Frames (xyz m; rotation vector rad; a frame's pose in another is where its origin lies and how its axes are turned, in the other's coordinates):
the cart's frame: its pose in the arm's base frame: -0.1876 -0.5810 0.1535 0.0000 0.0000 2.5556
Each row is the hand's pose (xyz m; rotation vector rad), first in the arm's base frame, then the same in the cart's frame.
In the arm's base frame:
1: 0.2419 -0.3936 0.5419 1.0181 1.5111 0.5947
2: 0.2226 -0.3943 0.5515 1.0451 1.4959 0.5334
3: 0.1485 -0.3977 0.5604 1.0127 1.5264 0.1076
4: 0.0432 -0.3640 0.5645 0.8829 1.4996 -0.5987
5: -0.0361 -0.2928 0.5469 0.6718 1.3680 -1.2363
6: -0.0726 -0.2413 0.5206 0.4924 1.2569 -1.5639
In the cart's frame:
1: -0.2542 -0.3937 0.3884 1.8720 -0.5789 -1.2018
2: -0.2385 -0.3824 0.3980 1.8895 -0.6195 -1.2487
3: -0.1787 -0.3386 0.4069 2.0990 -0.6327 -1.5721
4: -0.0723 -0.3084 0.4110 -2.1957 0.5353 1.9663
5: 0.0332 -0.3239 0.3934 -1.6571 0.2734 1.7785
6: 0.0920 -0.3466 0.3671 -1.3680 0.1102 1.6587

